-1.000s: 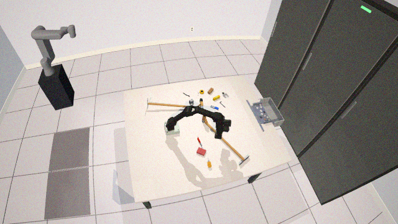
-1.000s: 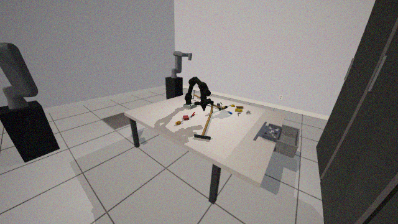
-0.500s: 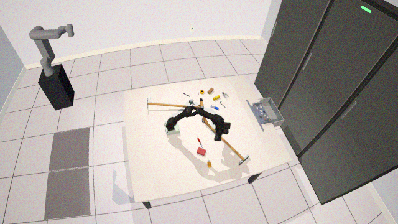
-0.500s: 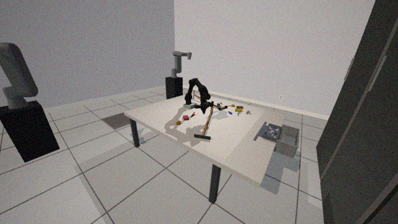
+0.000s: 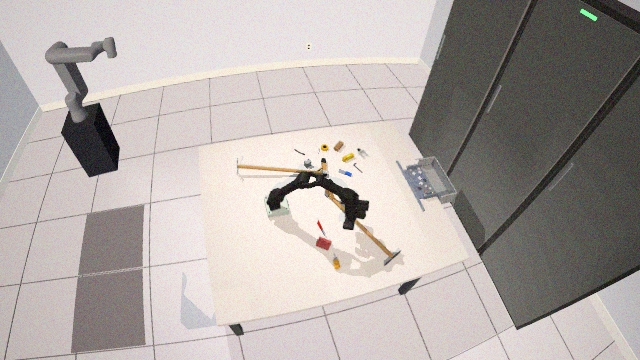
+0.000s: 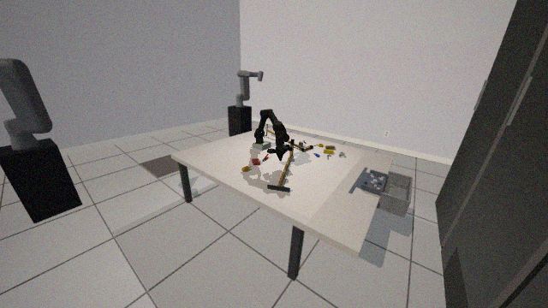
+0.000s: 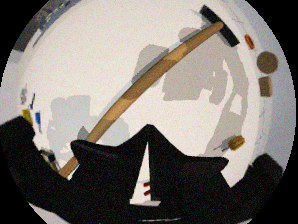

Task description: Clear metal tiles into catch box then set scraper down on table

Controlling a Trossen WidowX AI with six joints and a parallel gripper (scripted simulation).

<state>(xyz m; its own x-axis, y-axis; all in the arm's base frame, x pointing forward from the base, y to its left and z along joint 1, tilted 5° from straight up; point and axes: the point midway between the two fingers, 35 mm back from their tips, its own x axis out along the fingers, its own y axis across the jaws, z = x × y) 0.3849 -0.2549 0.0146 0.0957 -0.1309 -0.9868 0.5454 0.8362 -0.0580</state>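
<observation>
Now: the long scraper 50 mm ahead of my gripper tip and 10 mm above it. Also, from my gripper tip: red block: 190 mm behind, 60 mm to the right, 40 mm below; orange item: 200 mm to the right, 170 mm behind, 30 mm below; red tool: 170 mm behind, 40 mm to the left, 40 mm below.
</observation>
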